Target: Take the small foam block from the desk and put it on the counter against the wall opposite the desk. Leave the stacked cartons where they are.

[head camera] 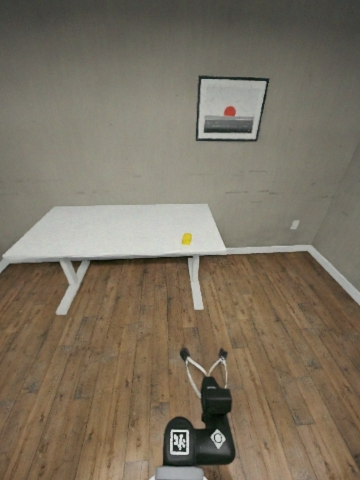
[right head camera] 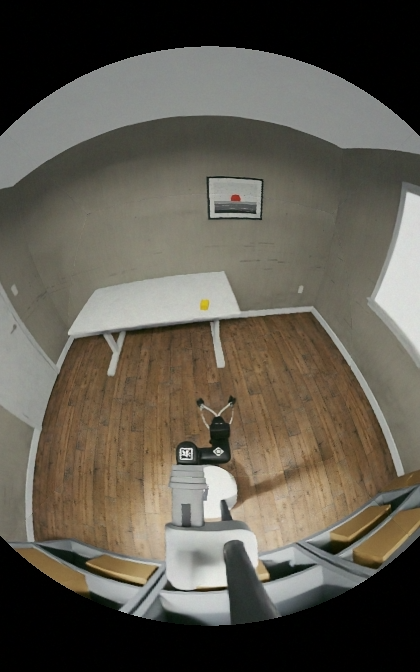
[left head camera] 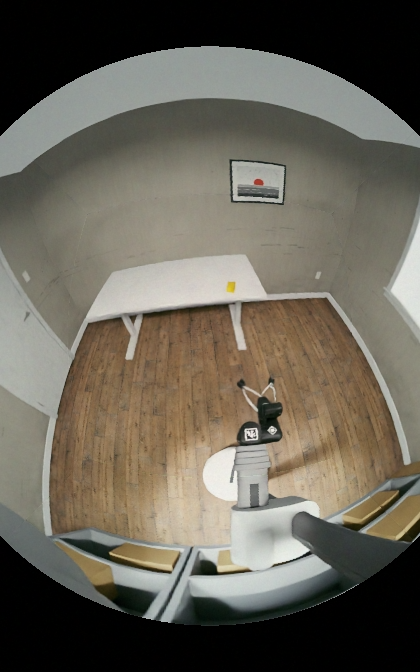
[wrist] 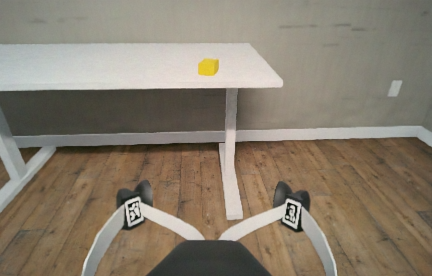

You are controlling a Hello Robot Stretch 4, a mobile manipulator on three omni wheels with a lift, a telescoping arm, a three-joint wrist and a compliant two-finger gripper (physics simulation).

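Frame: origin at the robot's base, x back, y left, z down, level; centimetres.
Where they show: hand, its tool point: (head camera: 203, 353) (right head camera: 215, 400) (left head camera: 255, 381) (wrist: 213, 200); robot's base, origin of its link: (right head camera: 207, 490) (left head camera: 231, 472).
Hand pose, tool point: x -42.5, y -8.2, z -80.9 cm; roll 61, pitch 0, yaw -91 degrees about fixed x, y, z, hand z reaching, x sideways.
Note:
Each offset is from my tool point to the centre of the thing. "spot": to the spot under its first point.
The small yellow foam block @(dy +4.5, dx -83.9, dz +9.5 cm) (head camera: 186, 239) (left head camera: 230, 287) (right head camera: 204, 304) (wrist: 208, 67) lies on the white desk (head camera: 125, 227) (left head camera: 175, 285) (right head camera: 155, 302) (wrist: 125, 65), near its right end and front edge. My gripper (head camera: 203, 354) (left head camera: 256, 383) (right head camera: 216, 401) (wrist: 213, 197) is open with nothing between its fingertips. It is out in front of the desk, apart from it and from the block. The counter and the stacked cartons cannot be made out for certain in these views.
Grey shelving (left head camera: 260, 585) (right head camera: 200, 602) with brown boxes @(dy +67.0, dx +130.0, dz +62.6 cm) (left head camera: 145, 557) (right head camera: 121, 569) curves along the bottom of both side head views, behind my arm. The desk's right leg @(spot: dy -7.5, dx -102.7, dz +80.3 cm) (head camera: 196, 285) (wrist: 231, 175) stands on the wooden floor. A framed picture (head camera: 230, 125) hangs on the wall. A door (left head camera: 22, 330) is at the left.

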